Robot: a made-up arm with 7 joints.
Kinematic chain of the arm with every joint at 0, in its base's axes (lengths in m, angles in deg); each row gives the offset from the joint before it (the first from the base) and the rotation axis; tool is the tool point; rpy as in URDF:
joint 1: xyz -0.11 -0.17 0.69 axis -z
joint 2: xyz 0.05 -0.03 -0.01 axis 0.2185 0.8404 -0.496
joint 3: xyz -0.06 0.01 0 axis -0.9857 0.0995 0.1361
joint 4: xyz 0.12 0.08 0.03 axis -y
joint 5: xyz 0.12 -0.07 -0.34 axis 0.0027 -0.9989 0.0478
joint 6: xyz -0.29 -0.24 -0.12 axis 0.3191 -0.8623 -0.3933
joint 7: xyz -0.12 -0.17 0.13 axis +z
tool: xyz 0.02 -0.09 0.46 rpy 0 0 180
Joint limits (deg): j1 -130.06..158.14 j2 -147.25..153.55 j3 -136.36..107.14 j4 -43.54..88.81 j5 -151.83..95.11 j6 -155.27..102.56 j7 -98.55..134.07
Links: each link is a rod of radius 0.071 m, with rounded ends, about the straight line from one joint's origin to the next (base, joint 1, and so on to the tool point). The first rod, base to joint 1, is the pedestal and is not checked.
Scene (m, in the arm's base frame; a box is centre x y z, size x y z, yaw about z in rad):
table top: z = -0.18
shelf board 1: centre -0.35 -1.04 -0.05 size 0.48 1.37 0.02 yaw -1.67
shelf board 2: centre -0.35 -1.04 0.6 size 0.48 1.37 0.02 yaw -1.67
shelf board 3: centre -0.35 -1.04 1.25 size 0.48 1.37 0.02 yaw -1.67
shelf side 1: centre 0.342 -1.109 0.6 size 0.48 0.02 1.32 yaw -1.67
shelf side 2: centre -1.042 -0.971 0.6 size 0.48 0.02 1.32 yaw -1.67
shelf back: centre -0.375 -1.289 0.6 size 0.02 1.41 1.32 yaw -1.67
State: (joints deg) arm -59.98 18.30 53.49 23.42 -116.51 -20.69 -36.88
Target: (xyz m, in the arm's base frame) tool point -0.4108 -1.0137 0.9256
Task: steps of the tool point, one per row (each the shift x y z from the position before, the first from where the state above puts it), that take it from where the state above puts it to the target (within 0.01 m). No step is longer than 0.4 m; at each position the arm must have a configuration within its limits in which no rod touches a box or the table.
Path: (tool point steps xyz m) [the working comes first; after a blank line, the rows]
Joints at the target: 24.10 18.87 83.85 -43.54 -151.83 -25.19 -34.67
Straight joint move there: touches shelf board 2, shelf side 1.

1: 0.0773 -0.3135 -0.2210
2: -0.0955 -0.3618 -0.0738
3: -0.2370 -0.2663 0.0664
4: -0.2937 -0.0787 0.1352
5: -0.2497 0.1089 0.1091
6: -0.0432 -0.0447 0.0475
7: -0.0581 -0.0347 0.0604
8: -0.0662 -0.0171 0.0708
9: -0.0649 0.0027 0.0765
10: -0.0106 -0.1490 0.0422
11: -0.0131 -0.1421 -0.0001
12: -0.0176 -0.1252 -0.0421

